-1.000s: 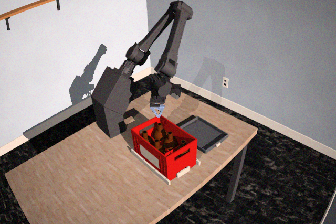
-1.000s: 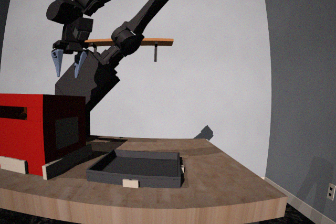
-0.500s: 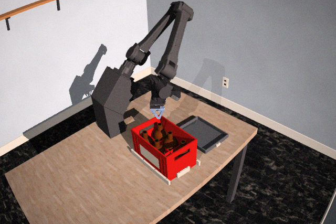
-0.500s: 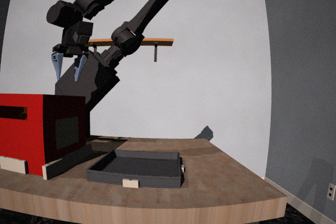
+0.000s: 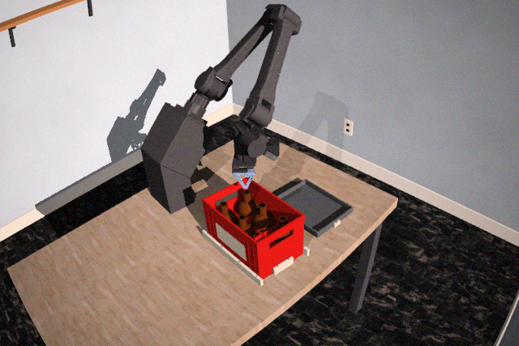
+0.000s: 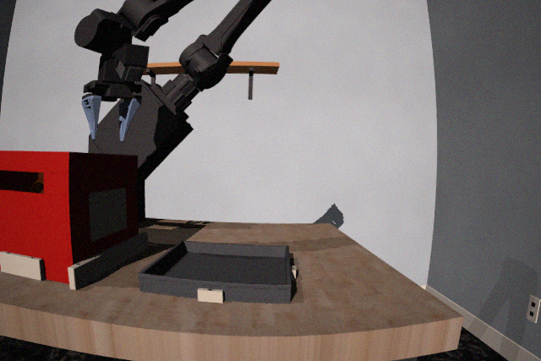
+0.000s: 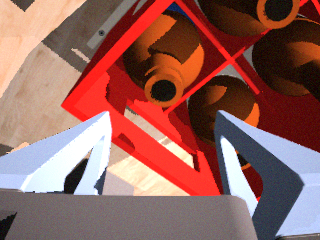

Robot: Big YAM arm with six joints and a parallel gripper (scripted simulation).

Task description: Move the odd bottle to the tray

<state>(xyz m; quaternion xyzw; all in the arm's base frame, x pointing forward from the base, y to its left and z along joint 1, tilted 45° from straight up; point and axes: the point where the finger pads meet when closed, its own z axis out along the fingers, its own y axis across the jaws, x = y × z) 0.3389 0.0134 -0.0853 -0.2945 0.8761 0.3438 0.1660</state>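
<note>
My gripper is now 12 cm above the red crate, 8 cm short of it and 6 cm to the left of it. The rest, counted from my hand: dark grey tray: 22 cm to the left, 20 cm below, 10 cm ahead.
</note>
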